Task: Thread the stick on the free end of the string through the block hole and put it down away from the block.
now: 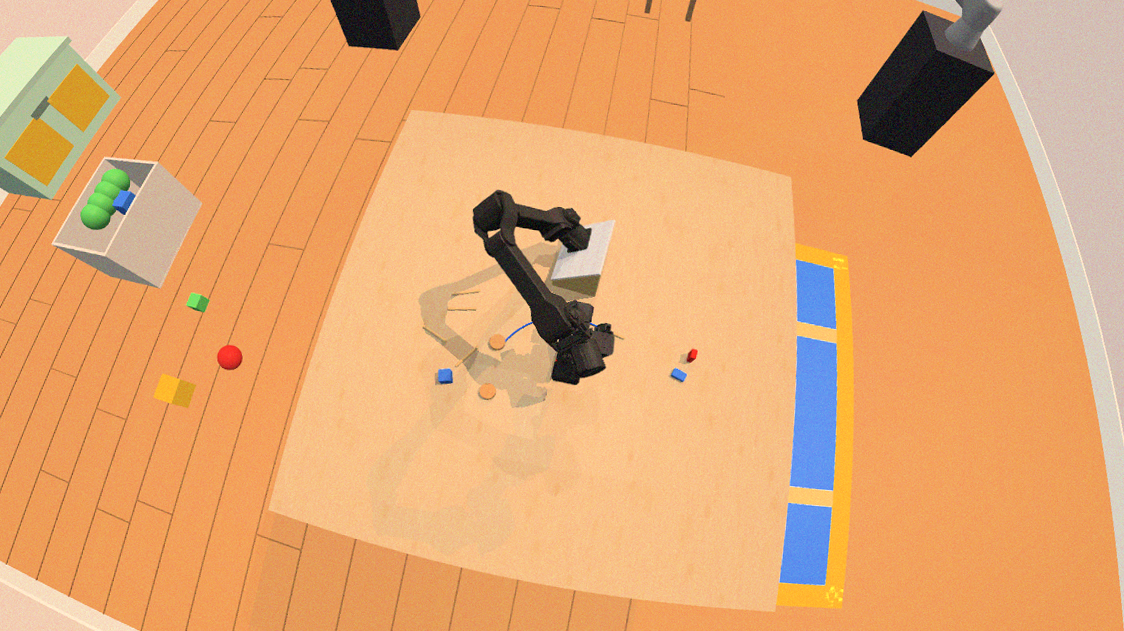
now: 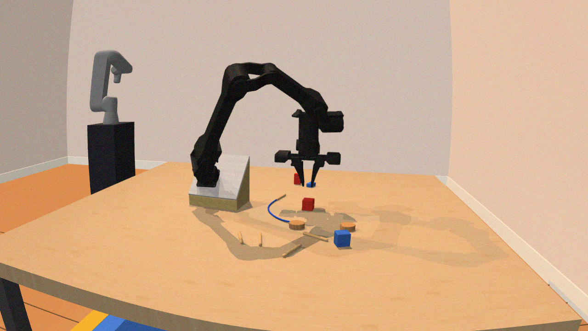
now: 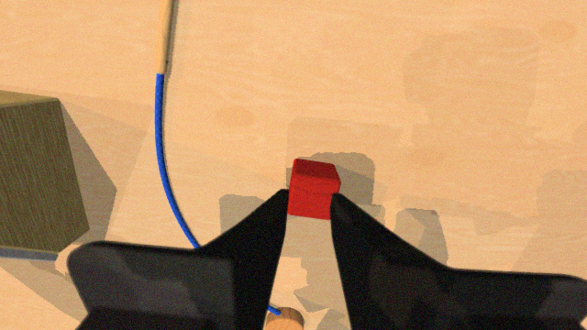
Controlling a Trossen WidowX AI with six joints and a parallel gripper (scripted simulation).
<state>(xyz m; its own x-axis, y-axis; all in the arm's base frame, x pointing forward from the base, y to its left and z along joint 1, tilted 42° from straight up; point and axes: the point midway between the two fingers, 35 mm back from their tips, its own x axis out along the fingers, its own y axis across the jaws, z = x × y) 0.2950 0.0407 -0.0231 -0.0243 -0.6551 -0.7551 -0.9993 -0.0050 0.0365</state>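
My gripper tip is 10 mm short of the red cube, 20 mm to the left of it and 50 mm above it. From my gripper tip the other things lie so: thin wooden stick 100 mm behind, 70 mm to the left, 60 mm below; small red block 80 mm behind, 300 mm to the left, 40 mm below; small blue piece 20 mm behind, 280 mm to the left, 60 mm below.
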